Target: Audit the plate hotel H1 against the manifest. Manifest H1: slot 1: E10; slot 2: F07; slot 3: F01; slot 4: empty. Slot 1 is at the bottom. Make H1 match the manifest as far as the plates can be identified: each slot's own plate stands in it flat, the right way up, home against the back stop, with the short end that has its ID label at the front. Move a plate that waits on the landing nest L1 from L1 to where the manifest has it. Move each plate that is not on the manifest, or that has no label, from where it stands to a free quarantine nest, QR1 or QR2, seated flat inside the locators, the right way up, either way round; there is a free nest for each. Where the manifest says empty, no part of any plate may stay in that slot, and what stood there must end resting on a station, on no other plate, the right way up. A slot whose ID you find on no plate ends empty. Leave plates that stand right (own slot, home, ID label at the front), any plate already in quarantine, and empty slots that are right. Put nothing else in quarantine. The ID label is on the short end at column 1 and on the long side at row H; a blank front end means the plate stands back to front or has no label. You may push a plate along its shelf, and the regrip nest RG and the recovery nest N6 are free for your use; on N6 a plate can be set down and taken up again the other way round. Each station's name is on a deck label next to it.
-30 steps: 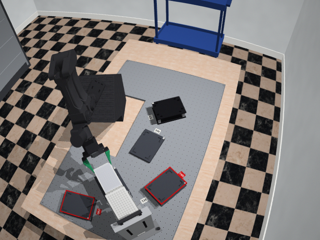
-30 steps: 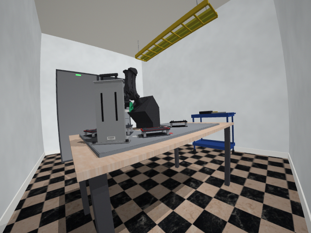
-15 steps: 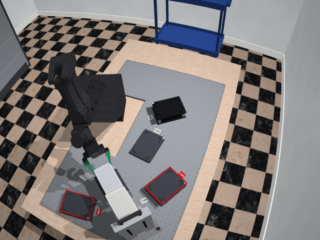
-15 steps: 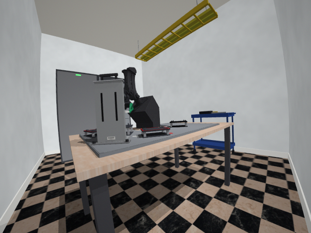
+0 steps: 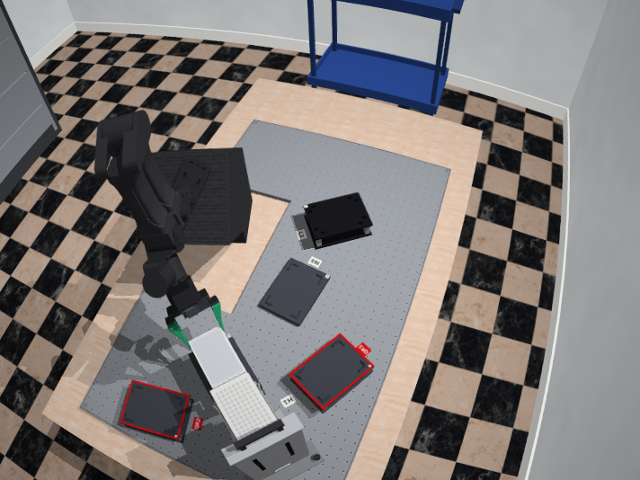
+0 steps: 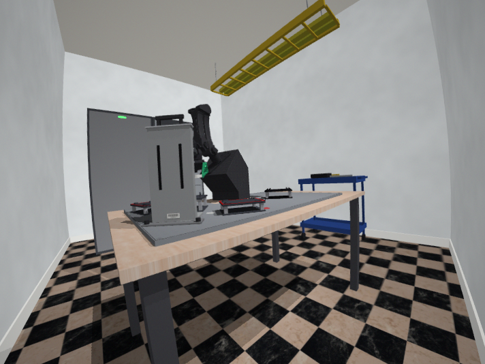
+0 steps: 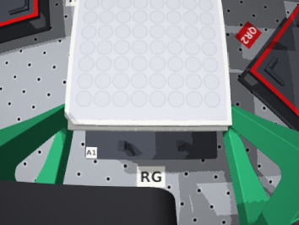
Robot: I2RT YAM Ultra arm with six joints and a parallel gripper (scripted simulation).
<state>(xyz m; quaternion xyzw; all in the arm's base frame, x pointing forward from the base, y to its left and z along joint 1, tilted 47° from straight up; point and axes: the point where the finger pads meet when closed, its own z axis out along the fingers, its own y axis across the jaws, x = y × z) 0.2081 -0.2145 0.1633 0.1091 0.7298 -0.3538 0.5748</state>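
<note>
Right now my hand is 10 cm above the RG nest, 4 cm to the left of it and 4 cm short of it. The rest, counted from my hand: red-framed quarantine nest QR1: 27 cm ahead, 12 cm below, 7 cm to the left; then red-framed quarantine nest QR2: 20 cm to the right, 12 cm below, 8 cm behind; then H1 deck label: 20 cm ahead, 15 cm below, 3 cm to the right.
</note>
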